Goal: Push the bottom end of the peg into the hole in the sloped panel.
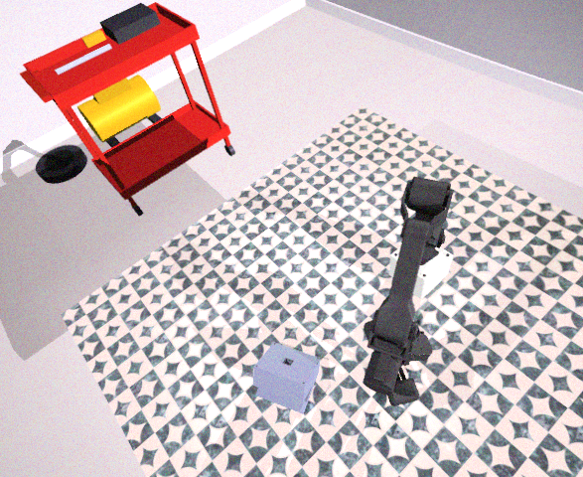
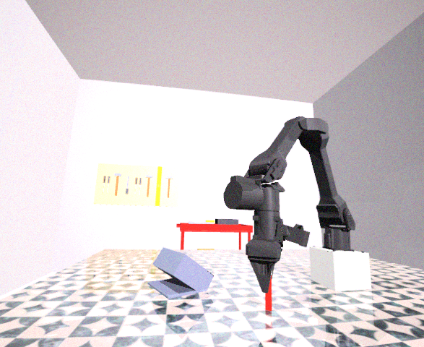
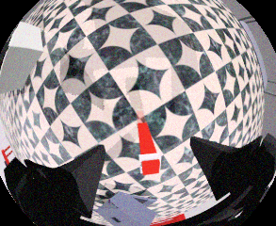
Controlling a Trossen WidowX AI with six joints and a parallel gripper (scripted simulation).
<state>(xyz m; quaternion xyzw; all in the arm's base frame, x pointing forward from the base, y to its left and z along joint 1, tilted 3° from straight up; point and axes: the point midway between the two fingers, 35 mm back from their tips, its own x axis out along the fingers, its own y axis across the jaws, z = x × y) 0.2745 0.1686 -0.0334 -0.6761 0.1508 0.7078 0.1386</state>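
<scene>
Right now the sloped panel is 190 mm ahead of my gripper tip and 150 mm to the right of it. Also, from my gripper tip: red peg 10 mm above.
</scene>
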